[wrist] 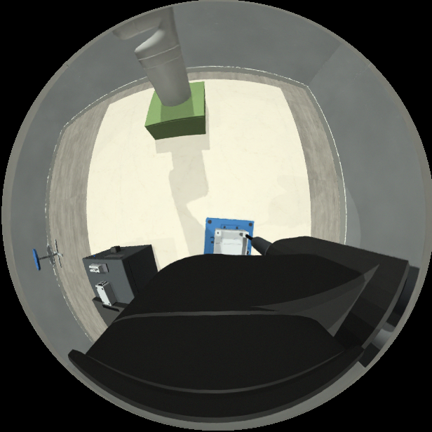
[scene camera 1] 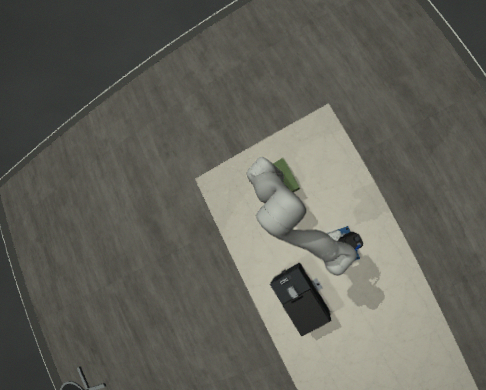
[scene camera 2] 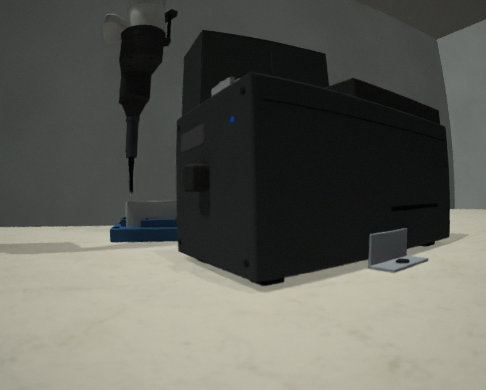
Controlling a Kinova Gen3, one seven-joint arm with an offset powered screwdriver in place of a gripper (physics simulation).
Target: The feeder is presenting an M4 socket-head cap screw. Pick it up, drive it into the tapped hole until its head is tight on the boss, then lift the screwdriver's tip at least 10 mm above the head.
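The black screwdriver, my gripper (scene camera 2: 131,192) (wrist: 247,235), points straight down, its tip just above a corner of the white housing (scene camera 1: 333,234) (scene camera 2: 159,206) (wrist: 216,246). A tiny light cap screw (scene camera 2: 131,196) shows under the tip in scene camera 2, its lower end at about the height of the housing's top. The tapped hole and the boss's top are too small to make out. The housing sits in a blue fixture (scene camera 1: 345,230) (scene camera 2: 150,234) (wrist: 209,236). The black screw feeder (scene camera 1: 315,312) (scene camera 2: 325,185) (wrist: 111,265) stands beside the fixture.
A green block (scene camera 1: 289,176) (wrist: 176,129) is at the arm's base. A small grey angle bracket (scene camera 2: 387,250) (scene camera 1: 317,284) lies by the feeder. The feeder stands close to the arm's wrist. All stand on a pale table top (scene camera 1: 380,340) (scene camera 2: 200,325) (wrist: 130,175).
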